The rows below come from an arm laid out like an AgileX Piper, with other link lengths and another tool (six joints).
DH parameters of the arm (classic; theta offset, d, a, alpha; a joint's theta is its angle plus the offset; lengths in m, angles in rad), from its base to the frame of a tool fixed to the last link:
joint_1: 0 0.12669 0 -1.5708
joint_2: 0.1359 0 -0.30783 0
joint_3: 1.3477 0 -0.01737 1.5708
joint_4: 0 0.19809 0 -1.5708
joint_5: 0 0 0 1.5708
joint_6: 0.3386 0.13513 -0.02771 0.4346
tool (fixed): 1.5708 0.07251 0 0
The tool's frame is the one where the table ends.
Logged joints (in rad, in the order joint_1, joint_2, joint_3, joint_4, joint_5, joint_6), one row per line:
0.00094 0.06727 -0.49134 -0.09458 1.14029 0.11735
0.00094 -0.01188 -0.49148 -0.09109 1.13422 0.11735
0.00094 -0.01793 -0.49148 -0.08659 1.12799 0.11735
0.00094 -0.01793 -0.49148 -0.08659 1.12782 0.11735
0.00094 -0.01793 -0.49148 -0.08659 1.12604 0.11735
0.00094 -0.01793 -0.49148 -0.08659 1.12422 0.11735
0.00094 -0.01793 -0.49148 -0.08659 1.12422 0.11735
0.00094 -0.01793 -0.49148 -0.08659 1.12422 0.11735
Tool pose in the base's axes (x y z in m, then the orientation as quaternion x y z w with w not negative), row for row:
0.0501 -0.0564 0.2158 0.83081 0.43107 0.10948 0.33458
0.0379 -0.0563 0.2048 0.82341 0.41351 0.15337 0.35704
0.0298 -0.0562 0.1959 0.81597 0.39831 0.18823 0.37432
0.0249 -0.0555 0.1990 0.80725 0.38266 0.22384 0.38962
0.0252 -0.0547 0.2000 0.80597 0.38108 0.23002 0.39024
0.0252 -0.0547 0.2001 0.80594 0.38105 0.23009 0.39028
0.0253 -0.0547 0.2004 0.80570 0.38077 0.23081 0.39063
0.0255 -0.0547 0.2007 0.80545 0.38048 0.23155 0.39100
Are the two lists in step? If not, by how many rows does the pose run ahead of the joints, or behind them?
The pose runs 2 rows behind the joints: the pose in row i belongs to the joints in row i - 2.
